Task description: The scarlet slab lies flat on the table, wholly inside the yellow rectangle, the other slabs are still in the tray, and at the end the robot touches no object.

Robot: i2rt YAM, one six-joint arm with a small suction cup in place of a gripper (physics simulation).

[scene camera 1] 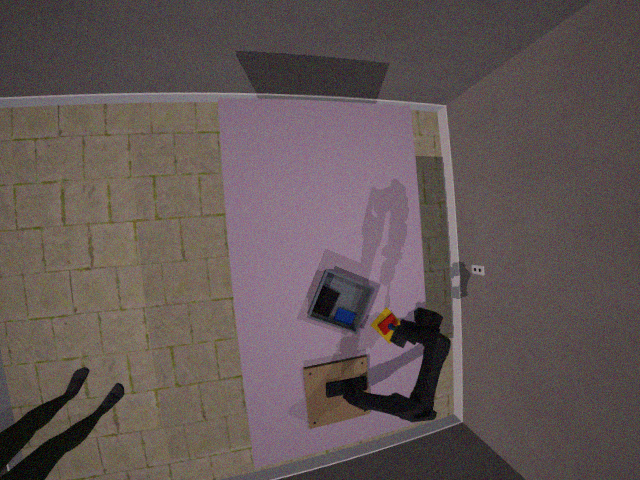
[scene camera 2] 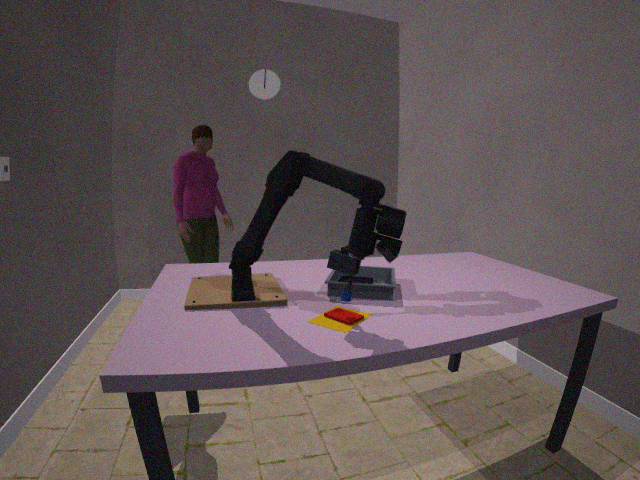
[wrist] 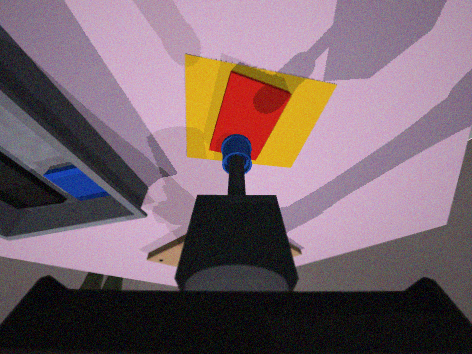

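Seen in the pictures: hand, its tool point: point(scene camera 1: 390, 326) point(scene camera 2: 345, 299) point(wrist: 236, 149); arm's base, origin of its link: point(scene camera 1: 346, 386) point(scene camera 2: 242, 290).
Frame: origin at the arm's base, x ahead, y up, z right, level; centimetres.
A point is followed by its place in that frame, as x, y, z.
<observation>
The scarlet slab point(scene camera 1: 384, 325) @[26.5, -0.7, 20.5] point(scene camera 2: 343, 315) @[26.3, -0.8, 23.2] point(wrist: 245, 112) @[27.9, -0.8, 23.5] lies flat on the yellow rectangle point(scene camera 1: 376, 325) point(scene camera 2: 322, 321) point(wrist: 305, 110). Yellow shows along its sides; its end under the cup is close to the rectangle's edge and partly hidden in the wrist view. My gripper point(scene camera 1: 391, 326) point(scene camera 2: 346, 295) point(wrist: 236, 150), a blue suction cup, is open and bare. It hangs above the slab, with a gap between them in scene camera 2. The grey tray point(scene camera 1: 368, 305) @[38.7, 3.3, 10.2] point(scene camera 2: 372, 293) @[40.1, 0.3, 10.3] point(wrist: 75, 130) @[37.8, 0.4, 9.3] holds a blue slab point(scene camera 1: 345, 316) @[33.6, -0.3, 0.8] point(wrist: 77, 182) @[34.5, -0.4, -0.4] and a black slab point(scene camera 1: 326, 301) @[41.4, -0.5, -7.9] point(wrist: 25, 187) @[38.7, -0.5, -7.0].
The tray's walls stand beside the yellow rectangle. The arm's base is on a wooden board point(scene camera 1: 320, 413) @[-11.5, -0.3, -12.9] point(scene camera 2: 206, 293) @[-11.7, -0.2, 1.5] on the pink table point(scene camera 1: 273, 206) @[84.5, -1.7, -29.3] point(scene camera 2: 439, 273) @[81.6, -1.7, -12.8]. A person point(scene camera 2: 199, 186) stands behind the table.
</observation>
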